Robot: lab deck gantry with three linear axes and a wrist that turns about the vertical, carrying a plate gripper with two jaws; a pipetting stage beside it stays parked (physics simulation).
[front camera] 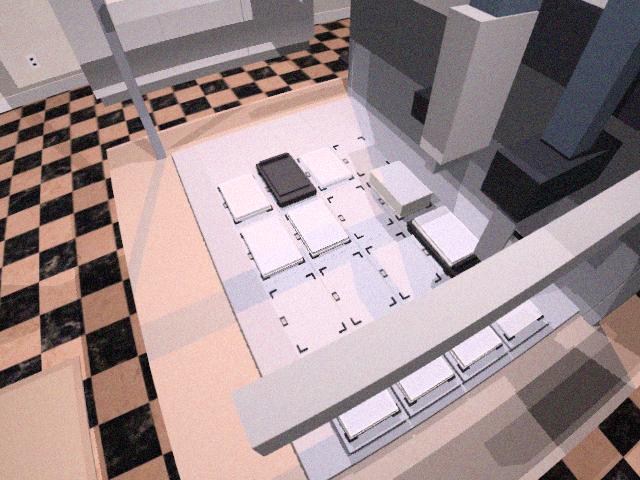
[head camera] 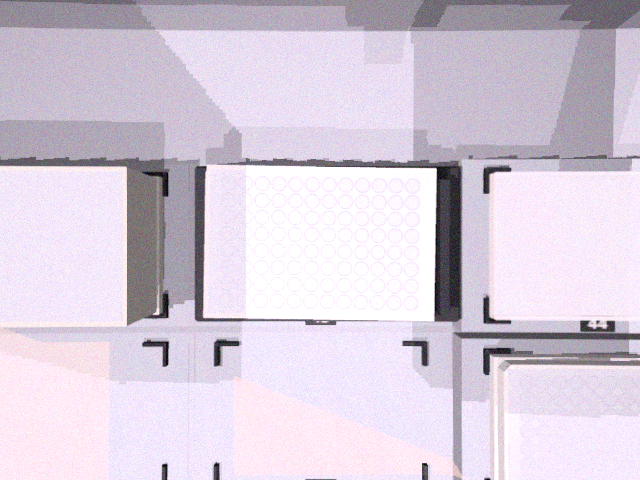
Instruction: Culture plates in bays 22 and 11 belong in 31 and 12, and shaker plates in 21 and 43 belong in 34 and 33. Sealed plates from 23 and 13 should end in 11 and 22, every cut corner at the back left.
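Frame: origin at the robot's base, x ahead, y left, z up, level; millimetres.
Seen in the pictures: gripper, fingertip midpoint: (front camera: pixel 502 248); robot's base, link origin: (front camera: pixel 219 188).
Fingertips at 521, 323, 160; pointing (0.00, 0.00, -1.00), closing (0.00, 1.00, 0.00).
Note:
Pixels of each thing's top centre, then the offset from my fingertips to it, as dx, dy, dz. "spot": a spot on its surface instead.
- bay 31, surface spot: (front camera: pixel 325 166) spot: -448, -68, -146
- bay 11, surface spot: (front camera: pixel 244 196) spot: -448, -280, -146
- bay 22, surface spot: (front camera: pixel 317 227) spot: -284, -176, -146
- bay 12, surface spot: (front camera: pixel 272 245) spot: -286, -279, -146
- tall pale block, top centre: (head camera: pixel 3 246) (front camera: pixel 400 181) -293, +41, -118
The plate (front camera: pixel 445 235) (head camera: pixel 330 242) in bay 43 lies level on the black shaker (front camera: pixel 432 252) (head camera: pixel 448 258); its round wells show in the head view. Bay 33 in front of it is empty. A plate (front camera: pixel 474 347) (head camera: pixel 573 428) sits in bay 34, cut corner at its back left. Plates lie in bay 31 (front camera: pixel 325 166), bay 11 (front camera: pixel 244 196), bay 22 (front camera: pixel 317 227) and bay 12 (front camera: pixel 272 245). The black shaker (front camera: pixel 285 179) in 21 holds no plate. Bays 23 and 13 are empty. My gripper's dark body (front camera: pixel 547 180) hangs high at the right; its jaws cannot be made out.
A tall pale block (front camera: pixel 400 186) (head camera: pixel 62 245) stands in bay 42. A plate (front camera: pixel 519 318) (head camera: pixel 563 245) is in bay 44, and plates (front camera: pixel 424 380) (front camera: pixel 368 414) sit in 24 and 14. The grey beam (front camera: pixel 444 330) crosses the front view. The pale pipetting stage (front camera: pixel 478 77) stands beside the gripper.

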